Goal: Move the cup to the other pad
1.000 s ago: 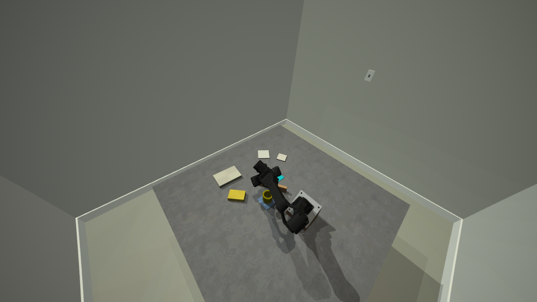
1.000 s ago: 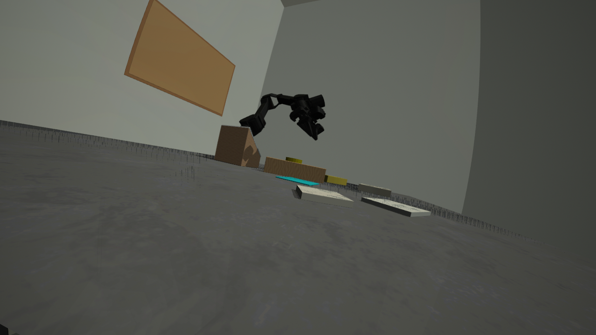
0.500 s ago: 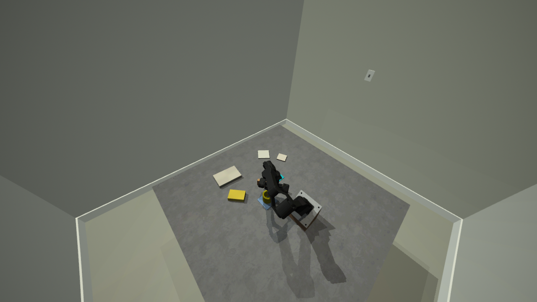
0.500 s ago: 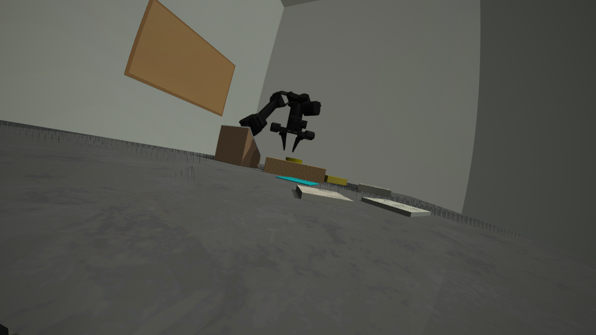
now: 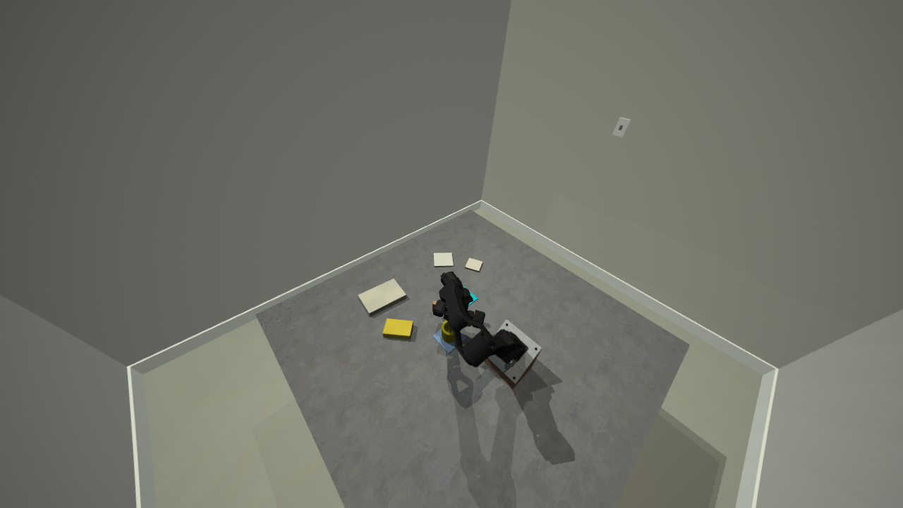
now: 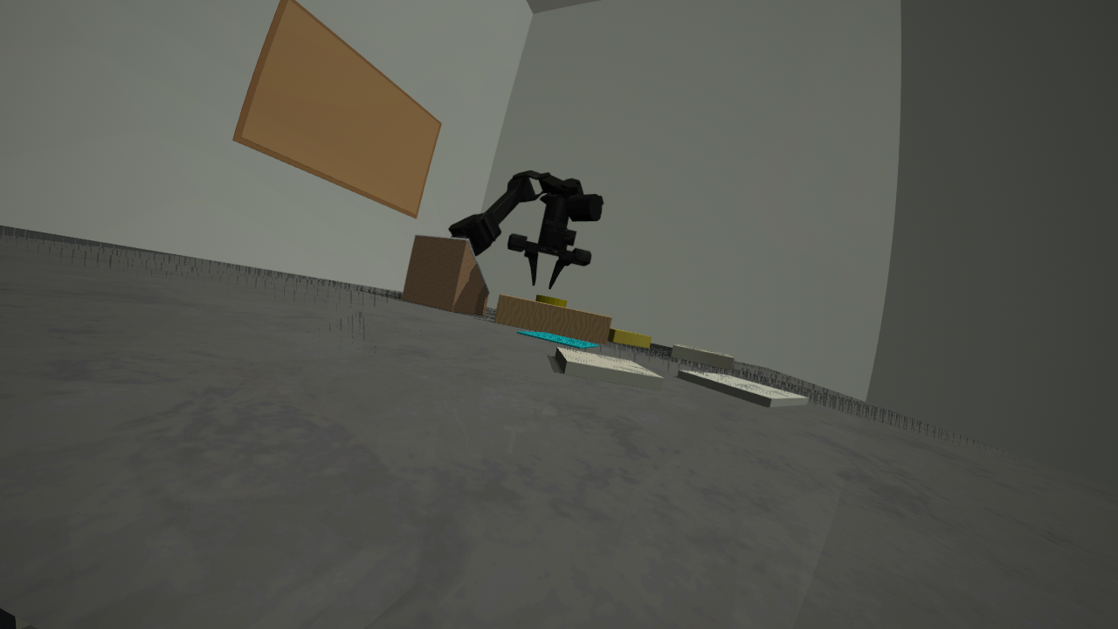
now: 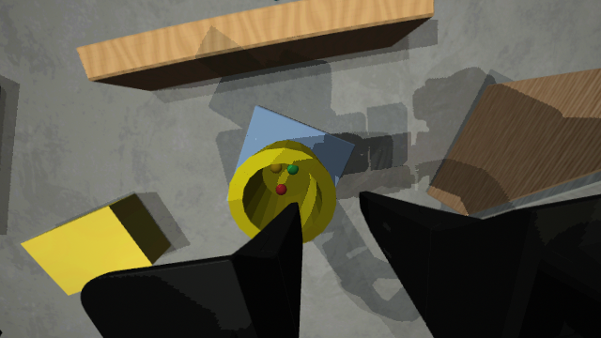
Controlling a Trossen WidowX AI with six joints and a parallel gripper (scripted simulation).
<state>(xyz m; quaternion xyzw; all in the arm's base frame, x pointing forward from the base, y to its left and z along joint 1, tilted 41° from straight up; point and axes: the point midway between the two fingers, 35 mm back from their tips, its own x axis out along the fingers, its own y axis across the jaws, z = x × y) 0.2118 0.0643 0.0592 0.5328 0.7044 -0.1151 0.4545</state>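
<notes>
The yellow cup is 6 cm below my gripper tip, 2 cm to the left of it and 2 cm ahead of it. The rest, counted from my gripper tip: cyan pad (17 cm to the right, 13 cm ahead, 10 cm below); wooden bar (8 cm ahead, 7 cm to the right, 7 cm below); light blue pad (10 cm below, 2 cm to the left, 2 cm ahead).
</notes>
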